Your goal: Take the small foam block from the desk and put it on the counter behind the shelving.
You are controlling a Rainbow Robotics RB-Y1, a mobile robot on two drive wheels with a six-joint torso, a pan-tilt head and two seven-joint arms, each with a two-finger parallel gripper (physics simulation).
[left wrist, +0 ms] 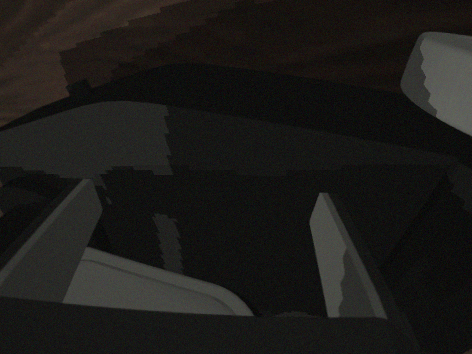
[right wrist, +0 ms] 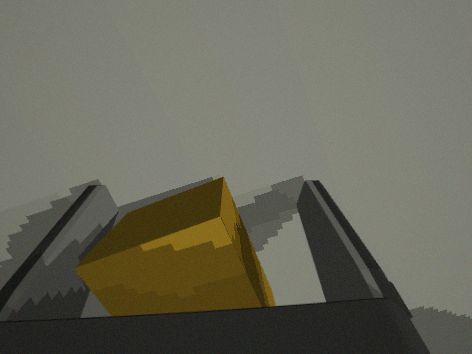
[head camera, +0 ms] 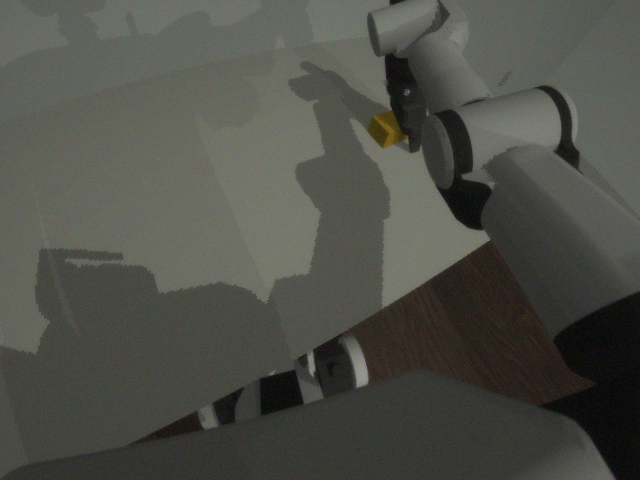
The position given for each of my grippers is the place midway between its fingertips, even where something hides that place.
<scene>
In view: my right gripper (head camera: 407,133), a yellow foam block (head camera: 384,129) and a white desk (head camera: 177,238).
The yellow foam block shows as well in the right wrist view (right wrist: 190,252). My right gripper also shows in the right wrist view (right wrist: 209,195). The white desk is seen too in the right wrist view (right wrist: 151,106). The left wrist view misses the yellow foam block: it is out of frame.
</scene>
